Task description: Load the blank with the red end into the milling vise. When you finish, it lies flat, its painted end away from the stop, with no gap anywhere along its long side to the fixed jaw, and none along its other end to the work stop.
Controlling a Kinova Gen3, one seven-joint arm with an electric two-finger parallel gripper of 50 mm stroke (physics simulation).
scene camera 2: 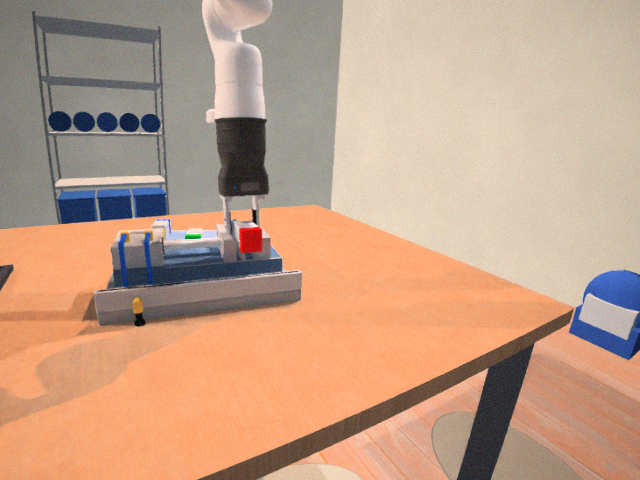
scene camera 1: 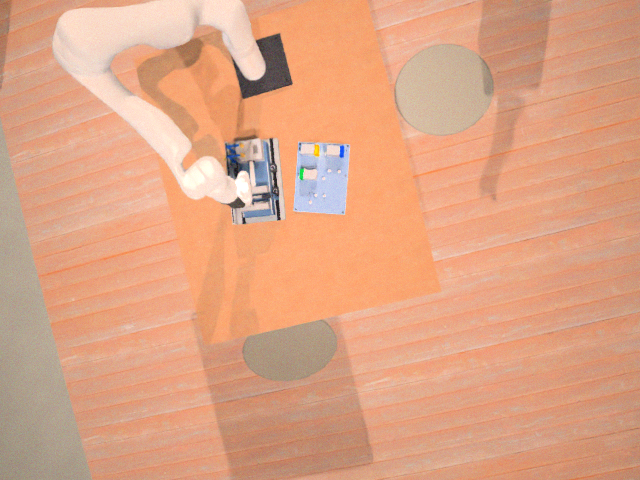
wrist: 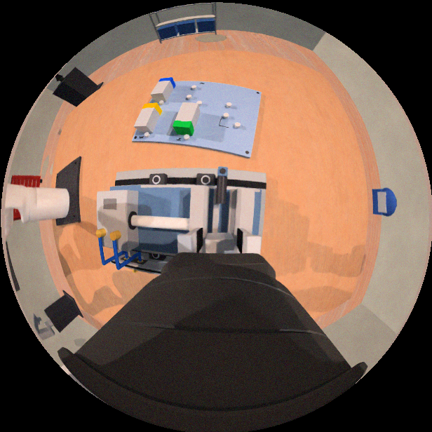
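The blank with the red end (scene camera 2: pixel 250 239) (wrist: pixel 219 244) lies flat in the milling vise (scene camera 1: pixel 258 212) (scene camera 2: pixel 207 295) (wrist: pixel 116 205), between its two grey jaws. The red end faces the front scene camera, away from the dark work stop (wrist: pixel 221 189). It sits against the right-hand jaw block (scene camera 2: pixel 265 244); I cannot tell if any gap is left. My gripper (scene camera 2: pixel 240 222) (wrist: pixel 219 236) stands upright over the blank's red end. Its fingers are open and stand on either side of the blank without gripping it. In the overhead view the arm hides the blank.
A light blue tray (scene camera 1: pixel 330 197) (wrist: pixel 238 137) beside the vise holds blanks with green (scene camera 1: pixel 302 173) (wrist: pixel 182 127), yellow (scene camera 1: pixel 316 150) and blue (scene camera 1: pixel 341 150) ends. A black pad (scene camera 1: pixel 276 70) lies at the arm's base. A shelf rack (scene camera 2: pixel 160 103) stands behind the table.
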